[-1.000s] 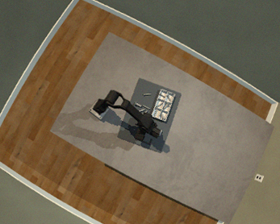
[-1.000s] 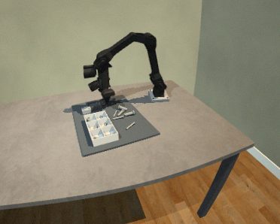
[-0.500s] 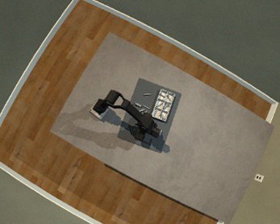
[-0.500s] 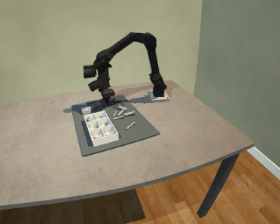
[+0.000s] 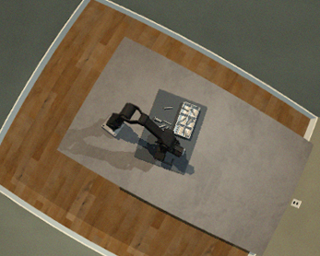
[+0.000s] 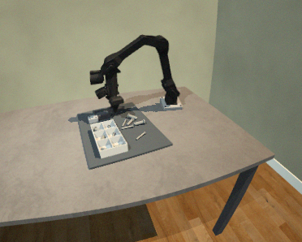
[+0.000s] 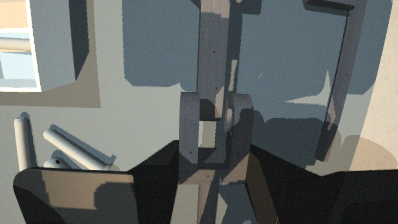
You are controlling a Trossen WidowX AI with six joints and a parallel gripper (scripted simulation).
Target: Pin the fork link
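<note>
Right now my hand is 50 mm above the eye plate, 30 mm short of it and 10 mm to the right of it. The rest, counted from my hand: dark bar: 90 mm ahead, 60 mm to the right, 60 mm below; pale block: 110 mm ahead, 50 mm below, 40 mm to the left; dark mat: 100 mm to the left, 70 mm below, 10 mm behind.
</note>
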